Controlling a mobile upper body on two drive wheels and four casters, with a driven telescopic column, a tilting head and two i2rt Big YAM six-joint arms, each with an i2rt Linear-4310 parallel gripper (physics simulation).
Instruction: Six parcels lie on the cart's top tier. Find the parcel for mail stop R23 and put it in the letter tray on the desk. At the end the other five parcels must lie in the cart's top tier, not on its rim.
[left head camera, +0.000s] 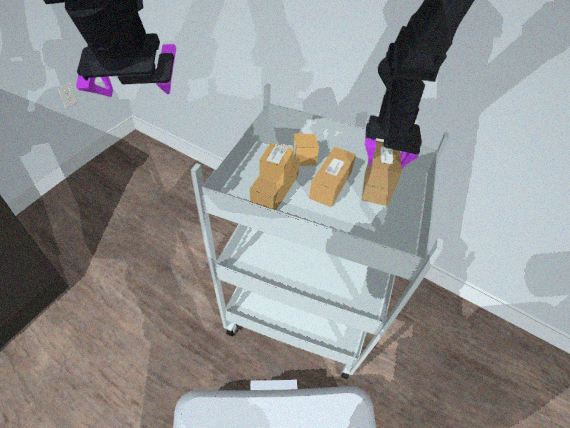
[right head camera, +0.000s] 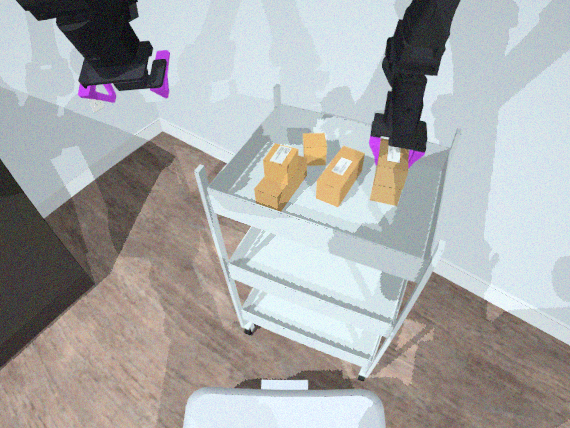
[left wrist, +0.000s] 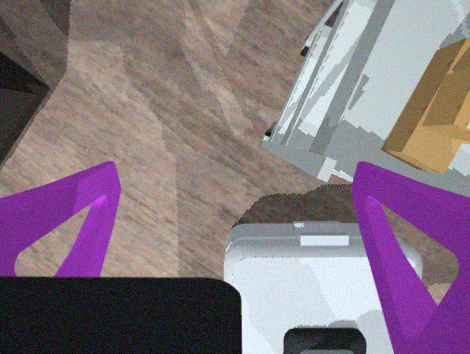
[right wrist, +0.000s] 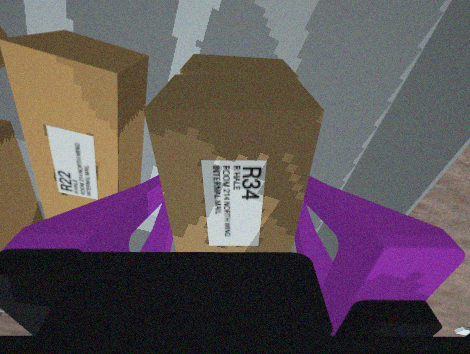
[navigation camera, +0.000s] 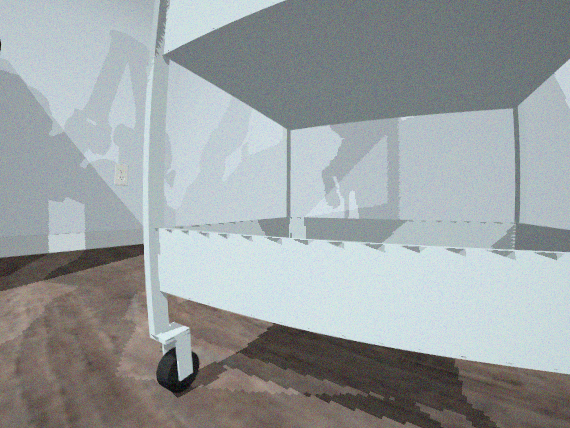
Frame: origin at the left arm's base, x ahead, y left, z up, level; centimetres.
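Where they show: left gripper, between the fingertips: (left head camera: 139, 91) (right head camera: 140, 96) (left wrist: 236, 175); right gripper, between the fingertips: (left head camera: 383, 167) (right head camera: 391, 166) (right wrist: 234, 177).
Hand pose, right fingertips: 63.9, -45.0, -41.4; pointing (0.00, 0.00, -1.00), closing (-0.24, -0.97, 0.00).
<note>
Each offset is from my right fingertips to the top centre of the thing, as dx, dy, dz. "spot": to the spot under its first point.
My right gripper (left head camera: 386, 165) (right head camera: 394, 165) (right wrist: 234, 177) is shut on the parcel labelled R34 @[+0.4, -0.1, +3.0] (left head camera: 386, 156) (right head camera: 394, 154) (right wrist: 230, 135), with a finger against each side. Another parcel @[+0.4, -0.1, -2.0] (left head camera: 380, 192) (right head camera: 388, 192) (right wrist: 240, 65) shows beneath it. A parcel labelled R22 @[+1.9, +9.9, -1.8] (left head camera: 330, 175) (right head camera: 337, 175) (right wrist: 85, 100) lies beside them. At the left, a labelled parcel @[-0.3, +22.4, +3.2] (left head camera: 276, 160) (right head camera: 280, 160) rests on a lower one @[-0.2, +22.4, -1.8] (left head camera: 265, 192) (right head camera: 268, 194); a small parcel @[+10.3, +15.3, -1.5] (left head camera: 306, 150) (right head camera: 315, 150) stands behind. My left gripper (left head camera: 139, 93) (right head camera: 140, 98) (left wrist: 236, 175) is open and empty, away from the cart. The letter tray and R23 are not seen.
The white cart (left head camera: 310, 227) (right head camera: 320, 235) (navigation camera: 350, 290) has raised rims, corner posts and two lower tiers. A wall stands behind it. A dark block @[spot: +1.5, +104.7, -45.1] (left head camera: 25, 270) (right head camera: 40, 270) is at the far left. My white base (left head camera: 275, 410) (right head camera: 285, 410) (left wrist: 280, 285) is in front of the cart.
</note>
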